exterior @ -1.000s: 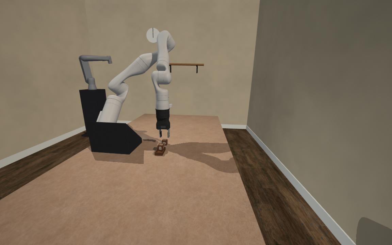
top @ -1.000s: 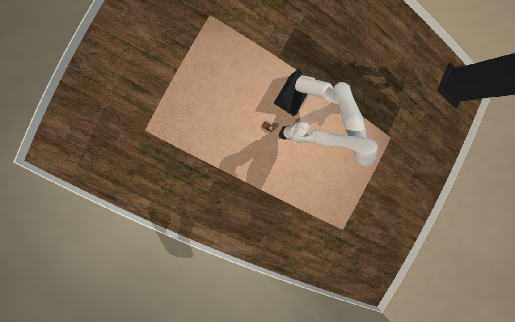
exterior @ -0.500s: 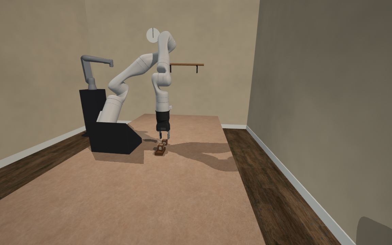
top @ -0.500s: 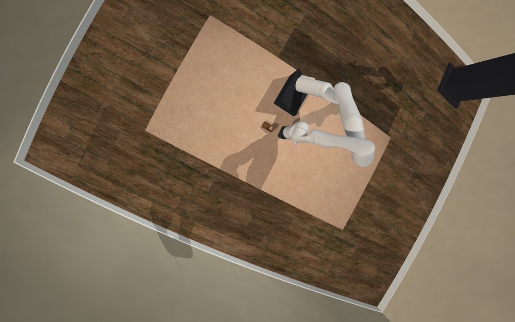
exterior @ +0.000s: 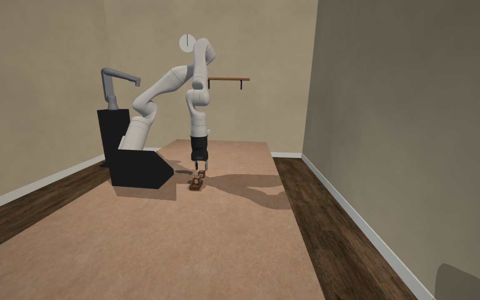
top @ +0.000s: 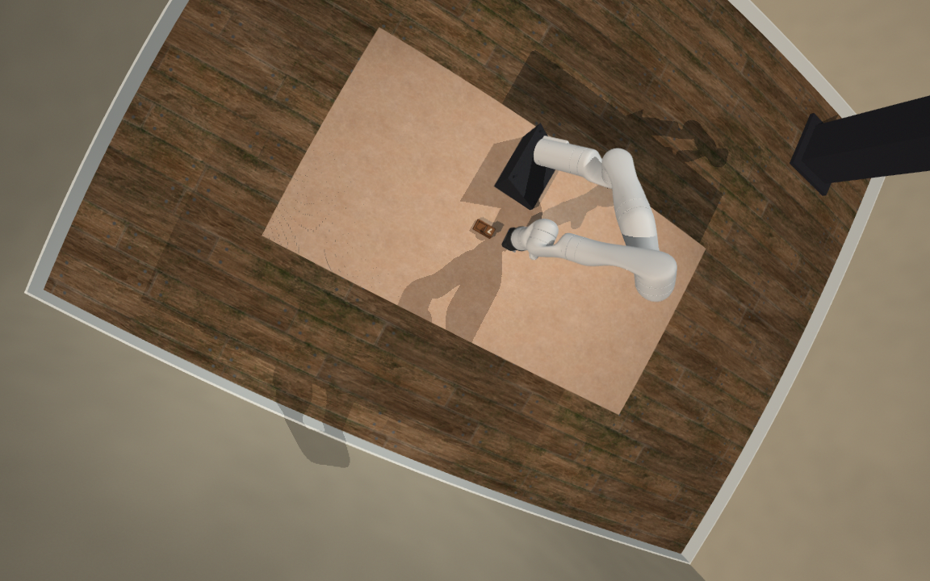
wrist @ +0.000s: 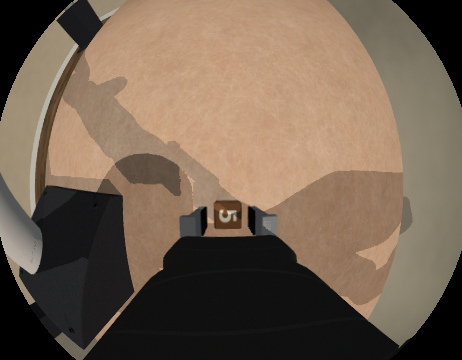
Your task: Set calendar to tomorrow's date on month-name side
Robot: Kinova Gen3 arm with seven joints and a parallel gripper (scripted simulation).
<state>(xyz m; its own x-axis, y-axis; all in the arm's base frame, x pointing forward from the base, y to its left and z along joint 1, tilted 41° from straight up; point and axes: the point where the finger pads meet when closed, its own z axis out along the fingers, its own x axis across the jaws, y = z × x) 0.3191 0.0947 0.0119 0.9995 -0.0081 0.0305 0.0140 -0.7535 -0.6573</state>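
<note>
My hand is 40 mm above the brown cube. The rest, counted from my hand: dark wooden tray (110 mm to the right, 50 mm below).
</note>
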